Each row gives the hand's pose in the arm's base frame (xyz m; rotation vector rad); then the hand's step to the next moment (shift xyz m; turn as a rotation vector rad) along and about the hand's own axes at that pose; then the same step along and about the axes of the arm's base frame.
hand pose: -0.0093 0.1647 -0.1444 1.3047 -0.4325 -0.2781
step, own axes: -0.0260 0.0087 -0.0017 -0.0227 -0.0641 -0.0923
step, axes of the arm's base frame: -0.0227 0.0149 0.0042 0.0249 0.0740 -0.0840
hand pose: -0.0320 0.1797 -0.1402 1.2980 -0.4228 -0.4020
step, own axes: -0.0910 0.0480 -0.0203 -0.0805 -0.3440 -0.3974
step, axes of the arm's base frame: -0.0652 0.0740 0.0356 0.1185 0.2947 -0.4265
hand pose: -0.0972 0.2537 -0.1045 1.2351 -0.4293 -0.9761
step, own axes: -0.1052 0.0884 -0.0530 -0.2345 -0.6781 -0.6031
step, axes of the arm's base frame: 0.0159 0.1173 0.0876 0.0582 0.5360 -0.7667
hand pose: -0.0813 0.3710 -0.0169 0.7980 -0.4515 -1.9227
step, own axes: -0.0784 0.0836 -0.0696 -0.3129 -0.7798 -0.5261
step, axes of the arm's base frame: 0.1271 0.0326 0.0277 -0.0362 0.6506 -0.7471
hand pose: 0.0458 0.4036 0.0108 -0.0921 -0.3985 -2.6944
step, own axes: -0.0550 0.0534 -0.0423 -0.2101 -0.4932 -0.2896
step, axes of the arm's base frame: 0.0718 -0.0375 -0.0332 -0.0116 0.4288 -0.4327
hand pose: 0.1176 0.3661 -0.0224 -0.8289 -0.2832 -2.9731
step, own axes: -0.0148 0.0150 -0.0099 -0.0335 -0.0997 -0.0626
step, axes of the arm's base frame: 0.0090 -0.0167 -0.0135 -0.0121 0.0860 -0.0863
